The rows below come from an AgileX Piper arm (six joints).
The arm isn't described. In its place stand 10 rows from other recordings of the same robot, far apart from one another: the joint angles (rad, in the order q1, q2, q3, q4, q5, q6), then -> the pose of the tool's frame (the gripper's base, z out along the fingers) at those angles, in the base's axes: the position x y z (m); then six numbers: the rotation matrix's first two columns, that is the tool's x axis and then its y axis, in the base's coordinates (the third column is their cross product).
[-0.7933 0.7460 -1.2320 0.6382 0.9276 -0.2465] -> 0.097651, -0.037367, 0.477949, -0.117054, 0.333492, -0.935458, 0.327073, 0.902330, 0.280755
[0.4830 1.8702 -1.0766 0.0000 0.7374 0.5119] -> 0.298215, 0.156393, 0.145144, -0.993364, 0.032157, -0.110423, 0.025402, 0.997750, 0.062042
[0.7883 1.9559 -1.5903 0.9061 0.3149 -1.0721] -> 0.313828, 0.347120, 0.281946, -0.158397, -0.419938, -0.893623, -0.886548, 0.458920, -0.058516
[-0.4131 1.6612 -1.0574 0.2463 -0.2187 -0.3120] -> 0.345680, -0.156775, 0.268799, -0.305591, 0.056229, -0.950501, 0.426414, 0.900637, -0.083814
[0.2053 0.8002 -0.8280 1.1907 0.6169 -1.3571] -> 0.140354, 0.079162, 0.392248, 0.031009, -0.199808, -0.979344, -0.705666, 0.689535, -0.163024
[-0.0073 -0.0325 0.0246 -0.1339 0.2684 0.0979] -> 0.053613, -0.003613, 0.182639, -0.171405, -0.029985, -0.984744, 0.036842, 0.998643, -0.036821
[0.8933 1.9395 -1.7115 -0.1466 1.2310 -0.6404] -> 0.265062, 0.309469, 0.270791, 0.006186, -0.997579, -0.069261, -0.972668, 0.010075, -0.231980
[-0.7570 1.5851 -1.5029 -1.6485 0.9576 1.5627] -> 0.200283, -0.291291, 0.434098, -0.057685, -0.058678, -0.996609, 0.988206, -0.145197, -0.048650
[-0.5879 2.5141 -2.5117 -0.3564 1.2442 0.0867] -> 0.428662, -0.321850, 0.222677, -0.775940, 0.480687, -0.408481, 0.613849, 0.724524, -0.313455
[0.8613 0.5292 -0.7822 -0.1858 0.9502 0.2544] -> 0.061794, 0.050973, 0.352367, -0.461951, -0.317925, -0.827964, -0.608814, 0.792525, 0.035362
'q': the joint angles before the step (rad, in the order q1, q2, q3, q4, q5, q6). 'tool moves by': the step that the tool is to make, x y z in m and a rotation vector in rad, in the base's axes. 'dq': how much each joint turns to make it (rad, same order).
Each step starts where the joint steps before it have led.
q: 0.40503, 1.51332, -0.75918, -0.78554, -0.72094, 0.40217
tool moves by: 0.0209, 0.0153, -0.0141, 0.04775, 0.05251, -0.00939
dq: 0.02330, 0.11385, -0.06508, 0.07284, -0.02572, -0.00267
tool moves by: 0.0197, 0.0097, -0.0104, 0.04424, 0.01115, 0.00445
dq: -0.00017, 0.09689, -0.06552, 0.03015, -0.05180, 0.00024
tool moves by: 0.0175, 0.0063, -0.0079, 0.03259, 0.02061, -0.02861
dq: 0.00198, 0.07172, -0.05919, 0.05020, -0.00815, -0.00202
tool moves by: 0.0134, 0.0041, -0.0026, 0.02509, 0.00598, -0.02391
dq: 0.00002, 0.04618, -0.05103, 0.03494, -0.00014, -0.00016
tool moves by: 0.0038, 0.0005, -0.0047, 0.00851, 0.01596, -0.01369
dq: -0.00014, 0.01883, -0.00797, 0.01964, 0.00002, 0.00018
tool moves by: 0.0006, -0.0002, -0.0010, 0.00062, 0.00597, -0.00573
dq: 0.00011, 0.00233, -0.00027, 0.00631, 0.00375, -0.00008
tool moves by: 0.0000, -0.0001, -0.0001, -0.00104, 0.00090, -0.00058
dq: -0.00013, -0.00022, 0.00022, -0.00016, 0.00144, 0.00009
